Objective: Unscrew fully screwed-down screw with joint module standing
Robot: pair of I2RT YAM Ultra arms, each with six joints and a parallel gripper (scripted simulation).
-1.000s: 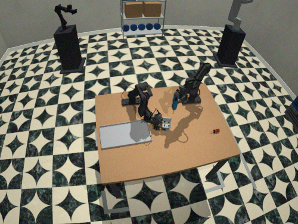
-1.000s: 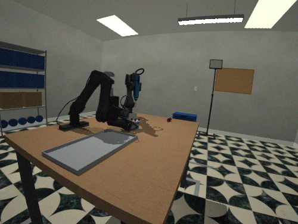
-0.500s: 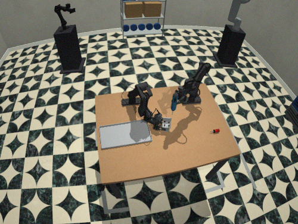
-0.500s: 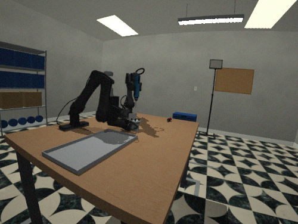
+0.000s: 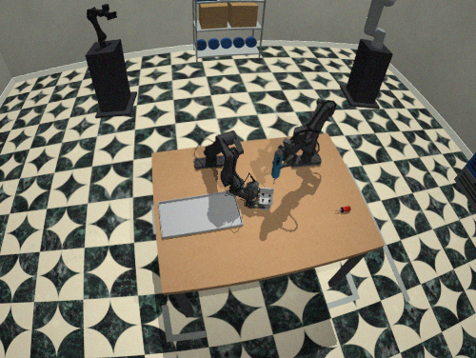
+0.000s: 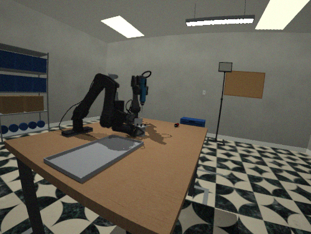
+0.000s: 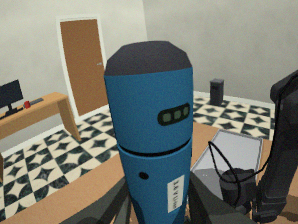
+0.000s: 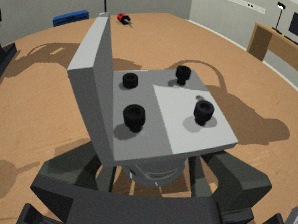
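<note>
My right gripper is now 4 cm below the screw, 2 cm to the right of it and 1 cm past it. Also, from my right hand: red-handled screwdriver: 45 cm to the left, 6 cm ahead, 1 cm below; grey l-shaped bracket: 5 cm above; grey tray: 35 cm to the right, 4 cm ahead, 2 cm below.
</note>
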